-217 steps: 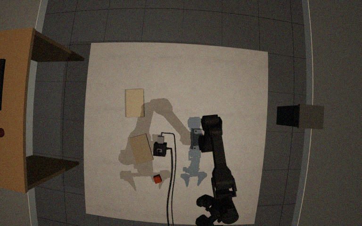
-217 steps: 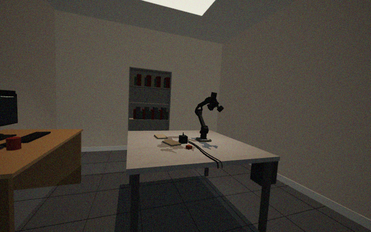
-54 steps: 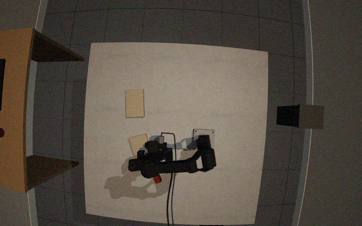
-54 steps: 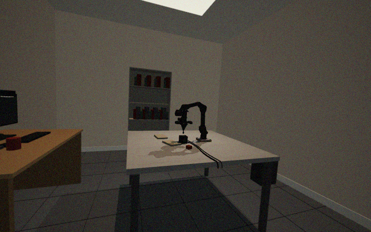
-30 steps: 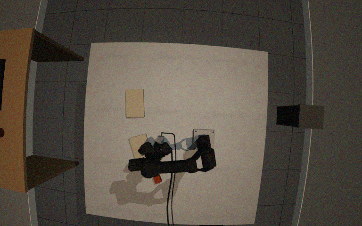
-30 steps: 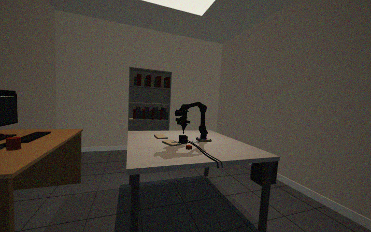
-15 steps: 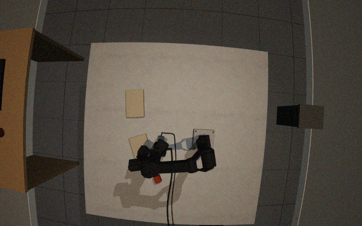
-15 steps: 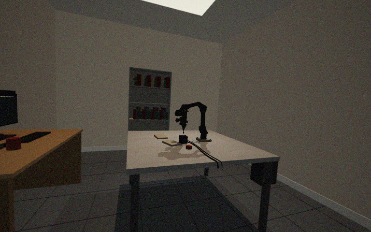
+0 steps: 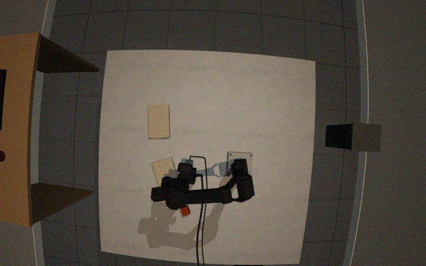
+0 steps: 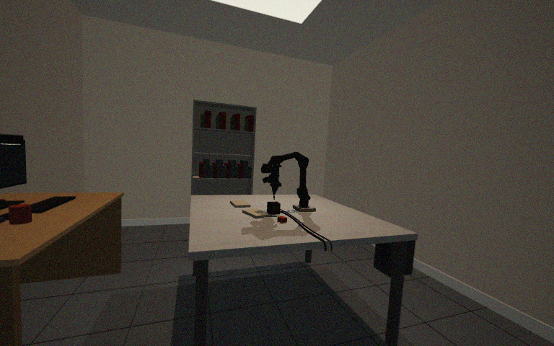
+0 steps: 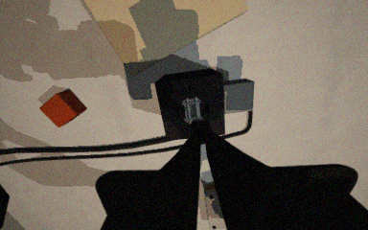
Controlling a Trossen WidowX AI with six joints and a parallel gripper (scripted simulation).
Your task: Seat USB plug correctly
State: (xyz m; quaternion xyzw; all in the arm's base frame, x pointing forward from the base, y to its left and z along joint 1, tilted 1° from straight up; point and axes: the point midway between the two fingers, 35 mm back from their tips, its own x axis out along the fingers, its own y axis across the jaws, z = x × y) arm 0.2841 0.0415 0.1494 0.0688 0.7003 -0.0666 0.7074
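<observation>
The metal socket lies 1 cm to the left of my gripper tip and 7 cm below it. From my gripper tip the other things lie so: small red block: 3 cm ahead, 22 cm to the left, 12 cm below.
</observation>
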